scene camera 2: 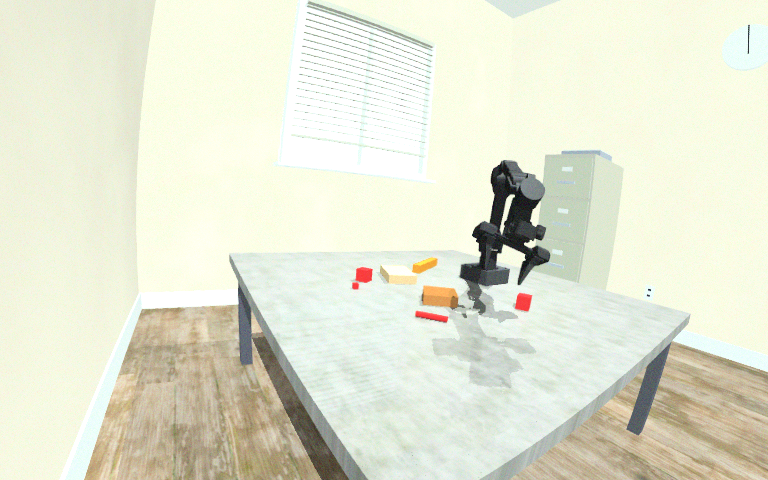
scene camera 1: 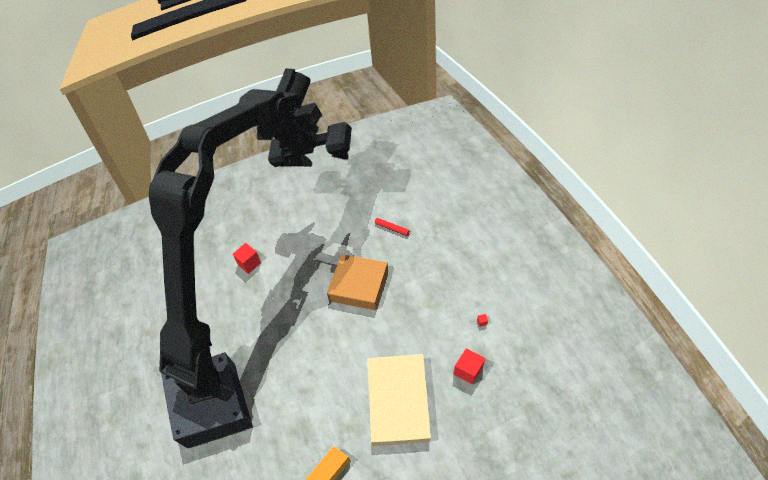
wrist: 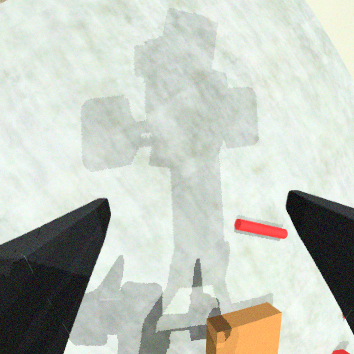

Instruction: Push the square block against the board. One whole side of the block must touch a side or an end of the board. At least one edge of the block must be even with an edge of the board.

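The square block, orange-brown and flat, lies on the table in the arm's shadow, partly cut off by the bottom edge of the wrist view. The cream rectangular board lies flat and apart from it, below and a little to the right in scene camera 1. A clear gap separates them, and their edges are turned slightly from each other. My gripper is open and empty. It hangs high above the table, beyond the block, up and left of it in scene camera 1. The board does not show in the wrist view.
A red stick lies beyond the block. A red cube lies left of it in scene camera 1. Another red cube and a tiny one lie right of the board. An orange bar lies below-left.
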